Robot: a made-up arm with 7 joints. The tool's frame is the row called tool.
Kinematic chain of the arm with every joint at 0, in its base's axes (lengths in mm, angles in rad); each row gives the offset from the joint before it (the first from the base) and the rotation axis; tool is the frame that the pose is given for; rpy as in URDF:
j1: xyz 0 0 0 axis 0.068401 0.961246 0.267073
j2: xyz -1 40 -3 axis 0.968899 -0.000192 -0.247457
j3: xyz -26 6 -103 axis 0.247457 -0.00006 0.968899
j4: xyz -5 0 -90 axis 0.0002 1 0.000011
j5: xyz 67 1 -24 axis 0.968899 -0.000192 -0.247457
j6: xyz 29 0 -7 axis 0.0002 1 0.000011
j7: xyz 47 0 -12 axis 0.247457 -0.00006 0.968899
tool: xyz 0 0 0 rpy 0 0.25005 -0.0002
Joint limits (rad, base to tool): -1.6..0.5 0..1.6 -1.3..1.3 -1.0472..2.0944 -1.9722..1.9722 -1.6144..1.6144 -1.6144..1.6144
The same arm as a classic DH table. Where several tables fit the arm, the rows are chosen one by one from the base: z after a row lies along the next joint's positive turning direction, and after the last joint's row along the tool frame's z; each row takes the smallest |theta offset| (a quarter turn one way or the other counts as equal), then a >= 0, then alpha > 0; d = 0 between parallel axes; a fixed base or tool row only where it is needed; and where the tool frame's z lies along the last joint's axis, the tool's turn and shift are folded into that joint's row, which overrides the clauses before.
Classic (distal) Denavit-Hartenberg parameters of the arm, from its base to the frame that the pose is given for. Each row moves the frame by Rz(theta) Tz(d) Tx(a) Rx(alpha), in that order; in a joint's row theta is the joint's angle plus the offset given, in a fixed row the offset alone. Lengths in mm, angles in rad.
base (fixed): a 0  alpha -1.3004  d 0  theta0 -0.071
j1: a -14.1  alpha -1.5708  d 37.6  theta0 -1.3111
j2: a -6  alpha 1.5708  d 0.1  theta0 1.2915
j3: a 17.4  alpha -1.5708  d -194.7  theta0 1.5708
j4: a 6.7  alpha 1.5708  d 1  theta0 1.5708
j5: a -0.4  alpha -1.5708  d 100.7  theta0 0
j6: a 48.5  alpha 1.5708  d 0  theta0 -1.5708
j7: a 0  alpha 0  d 0  theta0 0
Joint limits (rad, base to tool): -1.6..0.5 0..1.6 -1.3..1.3 -1.0472..2.0944 -1.9722..1.9722 -1.6144..1.6144 -1.6144..1.6144

